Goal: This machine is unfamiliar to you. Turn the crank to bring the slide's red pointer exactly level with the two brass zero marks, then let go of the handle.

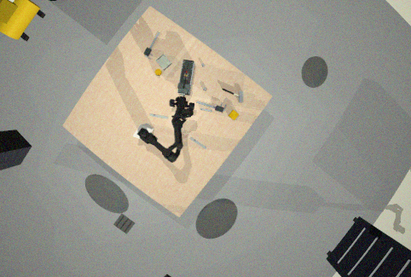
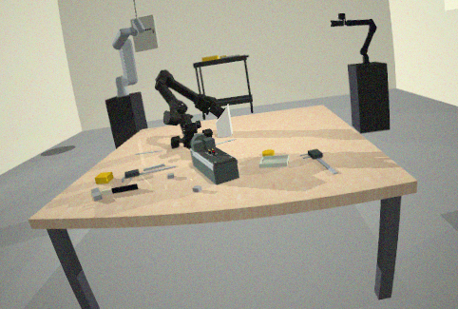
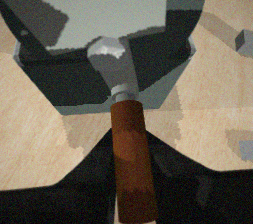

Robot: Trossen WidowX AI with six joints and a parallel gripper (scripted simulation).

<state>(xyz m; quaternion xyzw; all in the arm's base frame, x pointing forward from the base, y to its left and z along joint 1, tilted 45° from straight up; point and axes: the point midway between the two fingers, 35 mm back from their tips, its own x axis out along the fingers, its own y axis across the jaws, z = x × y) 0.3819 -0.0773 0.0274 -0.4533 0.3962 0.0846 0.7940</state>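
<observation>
My gripper tip is now 4 cm below the crank. Also, from my gripper tip: red pointer (16 cm ahead, 11 cm to the left, 5 cm above); then brown crank handle (2 cm behind, 1 cm to the right, 3 cm above); then yellow disc (2 cm ahead, 30 cm to the left, 2 cm below).
</observation>
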